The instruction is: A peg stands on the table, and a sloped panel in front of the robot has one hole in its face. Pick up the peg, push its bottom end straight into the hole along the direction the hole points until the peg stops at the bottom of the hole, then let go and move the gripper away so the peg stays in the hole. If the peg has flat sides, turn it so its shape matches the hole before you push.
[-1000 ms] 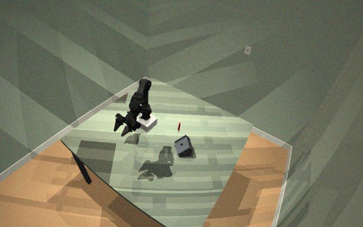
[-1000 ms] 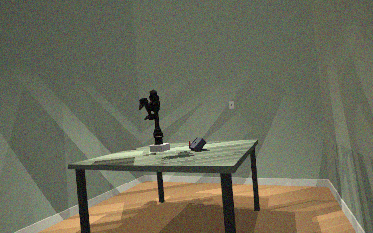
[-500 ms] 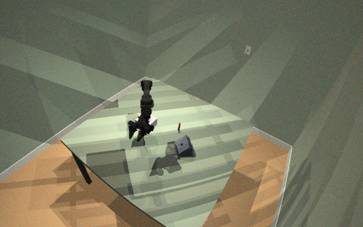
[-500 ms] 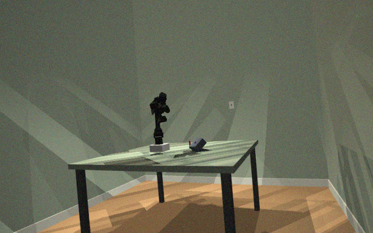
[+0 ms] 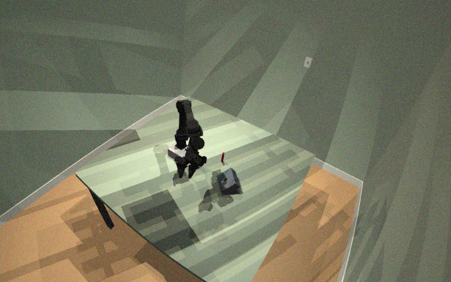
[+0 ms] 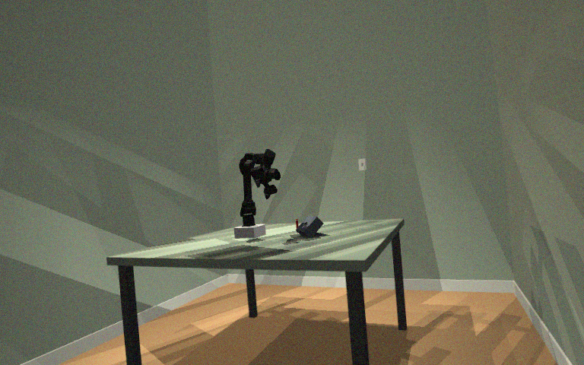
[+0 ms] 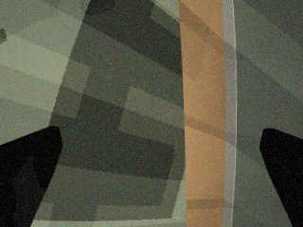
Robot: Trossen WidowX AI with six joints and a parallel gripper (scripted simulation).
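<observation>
Now: gripper tip 70 mm past the red peg, 450 mm to the right of it and 200 mm above it. From my gripper tip the other things lie so: grey sloped panel (90 mm ahead, 290 mm to the left, 210 mm below).
</observation>
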